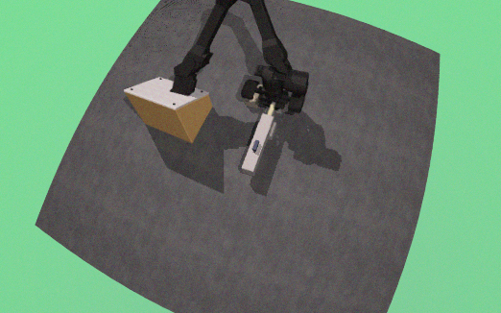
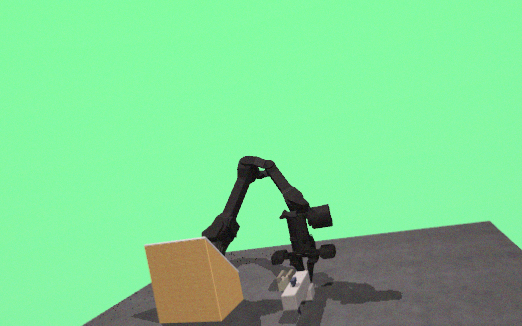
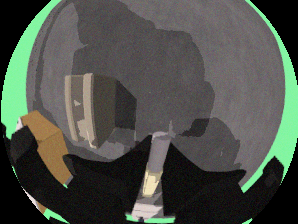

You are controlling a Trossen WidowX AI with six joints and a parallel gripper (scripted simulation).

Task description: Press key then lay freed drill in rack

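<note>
Right now the drill is 40 mm to the right of my gripper tip and 40 mm above it. The rest, counted from my gripper tip: key (160 mm to the right, 40 mm above); grey housing block (140 mm to the right, 30 mm above).
</note>
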